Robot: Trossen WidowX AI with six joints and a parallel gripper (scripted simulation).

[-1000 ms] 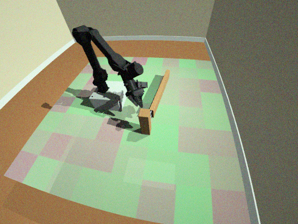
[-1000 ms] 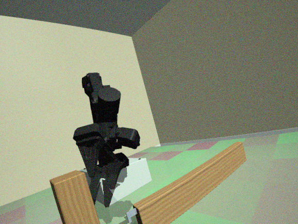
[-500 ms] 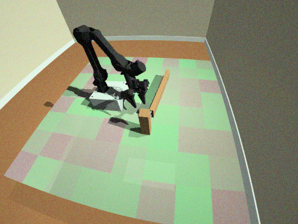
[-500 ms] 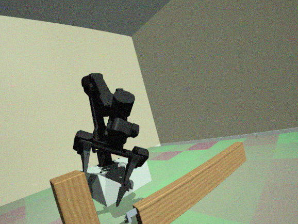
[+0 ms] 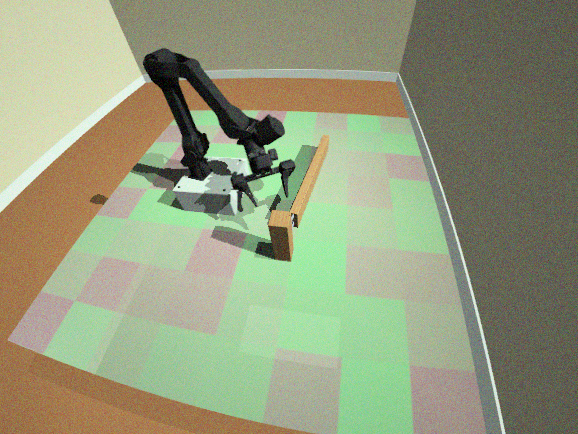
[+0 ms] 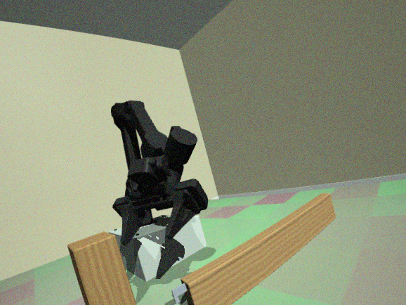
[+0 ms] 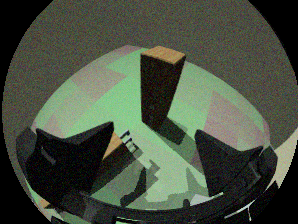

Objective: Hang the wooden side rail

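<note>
Right now the wooden headboard post is 70 mm to the right of my gripper tip, 60 mm ahead of it and 50 mm below it.
</note>
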